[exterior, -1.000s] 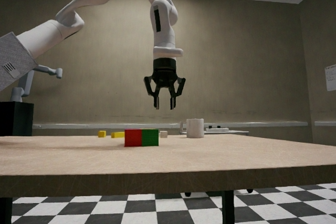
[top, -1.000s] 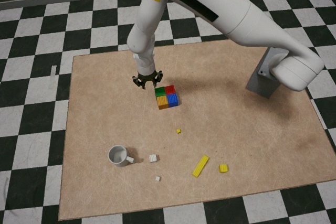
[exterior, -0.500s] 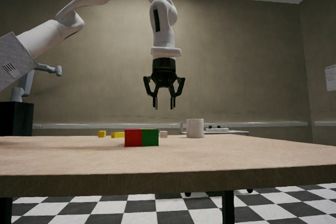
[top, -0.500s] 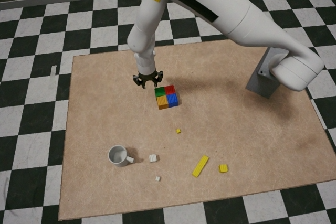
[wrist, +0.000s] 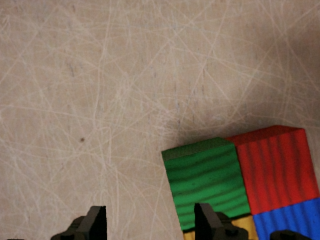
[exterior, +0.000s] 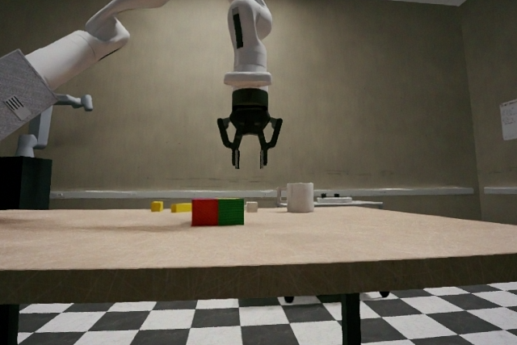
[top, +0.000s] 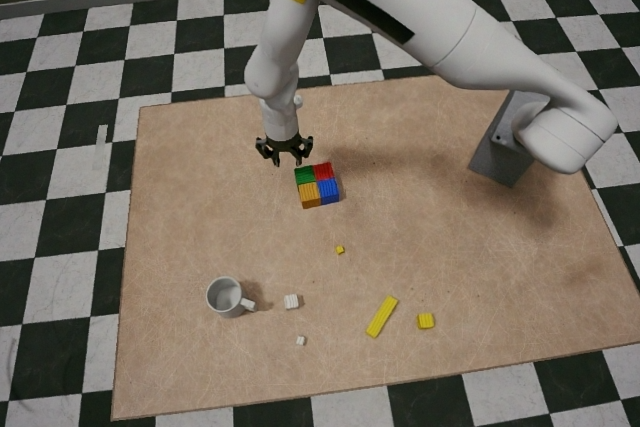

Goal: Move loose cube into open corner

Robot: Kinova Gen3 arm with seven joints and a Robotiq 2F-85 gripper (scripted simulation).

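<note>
Right now the green cube is 10 cm below my hand, 4 cm behind it and 1 cm to the right of it. The rest, counted from my hand: red cube 10 cm below, 9 cm behind, 2 cm to the right; blue cube 10 cm below, 10 cm behind, 2 cm to the left; orange cube 10 cm below, 6 cm behind, 4 cm to the left.
</note>
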